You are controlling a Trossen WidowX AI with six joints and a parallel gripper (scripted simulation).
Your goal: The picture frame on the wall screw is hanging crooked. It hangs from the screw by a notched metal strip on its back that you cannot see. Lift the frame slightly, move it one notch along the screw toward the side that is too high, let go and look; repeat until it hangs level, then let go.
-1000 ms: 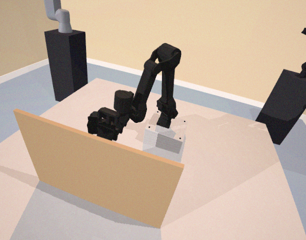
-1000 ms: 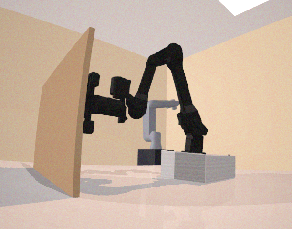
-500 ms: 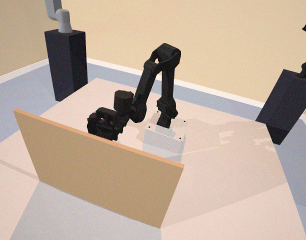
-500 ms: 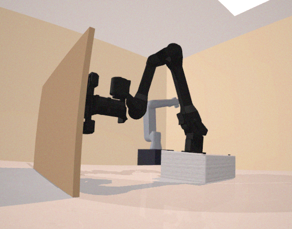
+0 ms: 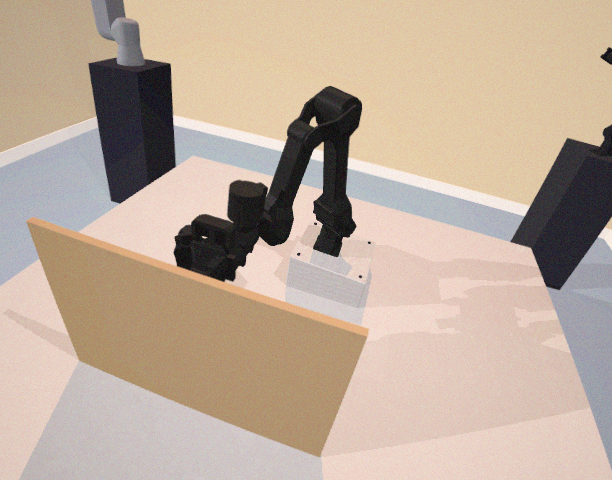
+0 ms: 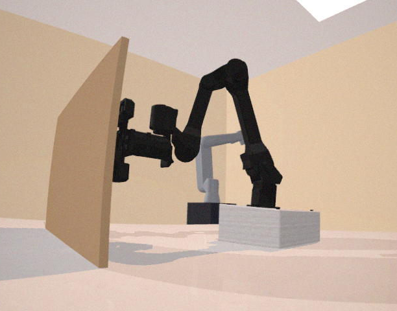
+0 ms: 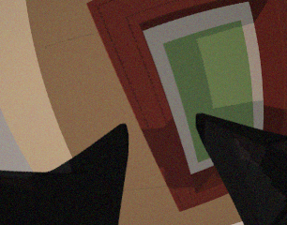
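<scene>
Right now the picture frame is 5 cm below my gripper tip, 1 cm to the right of it and 1 cm ahead of it. From my gripper tip the other things lie so: tan wall board 7 cm below, 2 cm ahead, 1 cm to the left.
</scene>
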